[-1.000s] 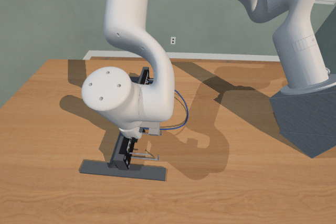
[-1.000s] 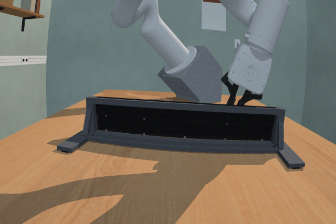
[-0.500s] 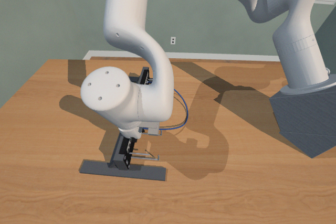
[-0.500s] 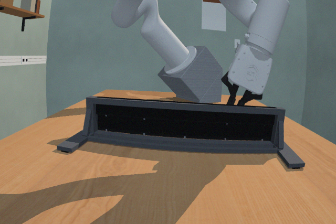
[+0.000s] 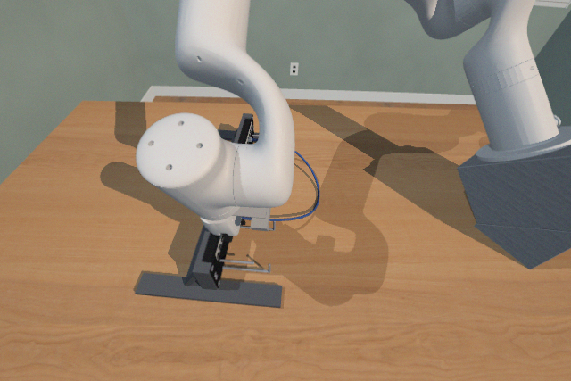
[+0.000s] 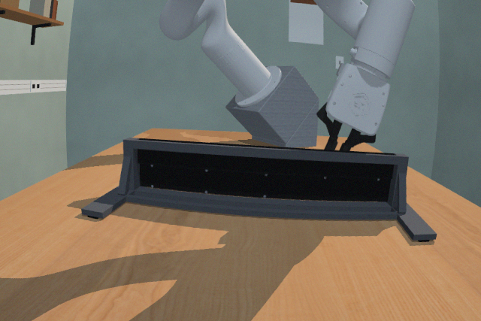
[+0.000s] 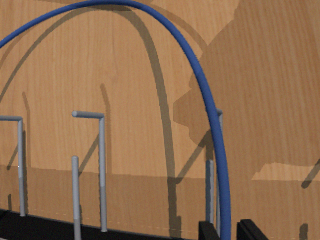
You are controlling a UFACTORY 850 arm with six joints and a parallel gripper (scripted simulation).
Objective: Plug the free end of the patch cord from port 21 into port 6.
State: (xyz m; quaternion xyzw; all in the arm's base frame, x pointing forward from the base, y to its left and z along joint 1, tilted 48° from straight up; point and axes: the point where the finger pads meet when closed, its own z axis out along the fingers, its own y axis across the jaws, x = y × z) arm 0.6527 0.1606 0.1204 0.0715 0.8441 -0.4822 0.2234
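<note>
My gripper is now 2 cm short of the clear plug, 1 cm to the left of it and 1 cm above it.
</note>
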